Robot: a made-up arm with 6 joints.
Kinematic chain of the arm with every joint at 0, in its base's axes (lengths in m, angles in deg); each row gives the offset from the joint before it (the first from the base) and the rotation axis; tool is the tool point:
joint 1: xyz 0 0 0.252 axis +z
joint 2: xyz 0 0 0 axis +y
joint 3: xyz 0 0 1.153 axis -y
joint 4: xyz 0 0 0 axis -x
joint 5: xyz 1.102 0 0 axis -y
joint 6: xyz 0 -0.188 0 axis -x
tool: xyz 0 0 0
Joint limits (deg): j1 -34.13..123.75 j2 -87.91..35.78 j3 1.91..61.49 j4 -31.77..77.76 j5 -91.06..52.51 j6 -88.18..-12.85
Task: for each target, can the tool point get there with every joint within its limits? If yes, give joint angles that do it. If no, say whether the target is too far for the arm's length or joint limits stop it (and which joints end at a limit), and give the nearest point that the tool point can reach.
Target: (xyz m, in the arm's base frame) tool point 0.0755 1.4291 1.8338
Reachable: yes | joints 93.79 22.71 46.49 25.43 -7.18 -72.30
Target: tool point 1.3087 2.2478 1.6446
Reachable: no: too far | nearest point 0.8863 1.5224 1.4454 | short by 0.863 m
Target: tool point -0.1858 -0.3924 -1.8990
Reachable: no: joint limits stop it (at a limit: joint 1, joint 2, joint 3, joint 4) | nearest point 1.1801 -0.9930 0.4910 | short by 2.818 m
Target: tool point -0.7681 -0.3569 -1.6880
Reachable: no: joint limits stop it (at a limit: joint 2, joint 3, joint 4) | nearest point -1.9903 -0.9248 0.6969 | short by 2.739 m
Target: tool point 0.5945 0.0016 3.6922
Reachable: no: too far | nearest point 0.3813 0.0010 2.4586 | short by 1.252 m
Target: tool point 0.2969 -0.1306 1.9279
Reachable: yes | joints 11.46 -31.10 8.59 -6.01 -24.05 -68.99
